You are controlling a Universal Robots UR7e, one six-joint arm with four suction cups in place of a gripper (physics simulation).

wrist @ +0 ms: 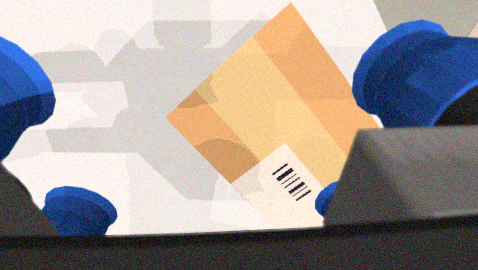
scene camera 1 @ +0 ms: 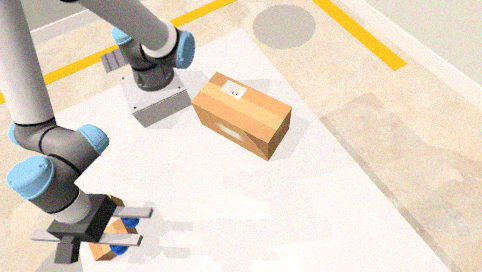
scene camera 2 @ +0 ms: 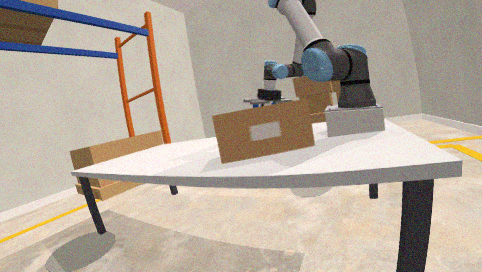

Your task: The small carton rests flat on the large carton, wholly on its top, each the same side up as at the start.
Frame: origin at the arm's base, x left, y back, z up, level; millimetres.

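Seen in the pictures: hand, its tool point: (wrist: 211, 154); arm's base, origin of its link: (scene camera 1: 155, 77) (scene camera 2: 356, 106).
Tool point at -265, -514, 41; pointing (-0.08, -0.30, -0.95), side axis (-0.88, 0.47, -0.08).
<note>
Pixels of each thing's top centre, then the offset from my tool point to it, as dx, dy, dz. Level surfaces: height alone.
- large carton, centre of its top: (scene camera 1: 240, 104) (scene camera 2: 258, 107) +499, +203, +17
- small carton, centre of its top: (wrist: 298, 153) (scene camera 1: 102, 225) -33, +47, -59
- table, height of its surface: dz -135
The large carton (scene camera 1: 245, 107) (scene camera 2: 240, 145) lies on the white table beside the arm's base, with a barcode label on its upper face. The small carton (scene camera 1: 101, 250) (wrist: 285, 85) lies flat on the table, label side up, set diagonally in the wrist view. It is partly covered by my gripper in scene camera 1 and hidden in scene camera 2. My gripper (scene camera 1: 125, 235) (scene camera 2: 269, 102) is open, holds nothing and hangs low above the small carton. In the wrist view a suction cup (wrist: 410, 75) overlaps the carton's right edge; whether any cup touches it I cannot tell.
The arm's base box (scene camera 1: 162, 106) (scene camera 2: 355, 121) stands on the table (scene camera 1: 235, 200) (scene camera 2: 400, 155) next to the large carton. In scene camera 2, a blue and orange rack (scene camera 2: 159, 100) stands at the left, a long carton (scene camera 2: 122, 150) lies beyond the table edge, and stacked cartons (scene camera 2: 312, 95) show behind the arm.
</note>
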